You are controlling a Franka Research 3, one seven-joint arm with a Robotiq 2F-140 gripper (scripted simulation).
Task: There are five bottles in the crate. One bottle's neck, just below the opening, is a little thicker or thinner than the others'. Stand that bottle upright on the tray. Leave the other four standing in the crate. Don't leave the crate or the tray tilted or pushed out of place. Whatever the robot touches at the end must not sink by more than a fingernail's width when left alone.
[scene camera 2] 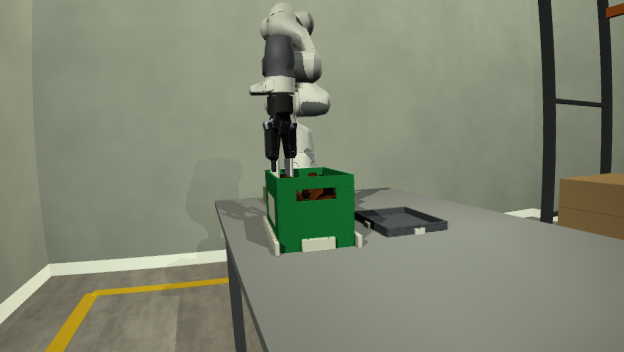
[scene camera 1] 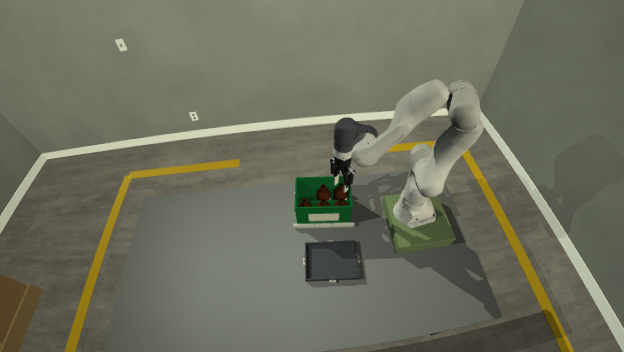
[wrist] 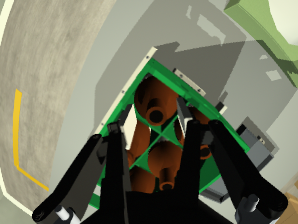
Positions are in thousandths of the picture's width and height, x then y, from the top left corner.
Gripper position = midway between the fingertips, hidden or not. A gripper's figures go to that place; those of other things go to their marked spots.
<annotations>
My gripper (wrist: 525,493) is 0.21 m from the lens. A dark grey tray (wrist: 874,699): 0.55 m from the lens.
</annotations>
